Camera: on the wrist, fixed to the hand. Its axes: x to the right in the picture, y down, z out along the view.
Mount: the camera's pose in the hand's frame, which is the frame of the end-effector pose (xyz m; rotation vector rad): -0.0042 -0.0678 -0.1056 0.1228 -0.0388 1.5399
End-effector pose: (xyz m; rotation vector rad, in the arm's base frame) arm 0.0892 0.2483 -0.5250 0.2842 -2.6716 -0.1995
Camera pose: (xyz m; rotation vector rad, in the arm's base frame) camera 0.1511 0.1737 -0.4452 -1.6554 -2.1734 0.4350
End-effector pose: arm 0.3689 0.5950 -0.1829 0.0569 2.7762 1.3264
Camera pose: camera 0.3649 0.4702 -0.1693 -1.7584 -1.7756 -0.7591
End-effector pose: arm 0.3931 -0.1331 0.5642 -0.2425 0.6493 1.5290
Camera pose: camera 0.4338 -0.1969 0.4640 0.5349 0.9531 2.9074
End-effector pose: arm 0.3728 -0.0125 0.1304 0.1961 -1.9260 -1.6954
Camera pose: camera 0.4117 -0.1150 0.0692 -1.0167 -1.3896 -0.5035
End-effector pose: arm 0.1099 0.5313 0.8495 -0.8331 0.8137 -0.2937
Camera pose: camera 0.0338 0.4320 0.8605 0.0642 1.1618 1.0199
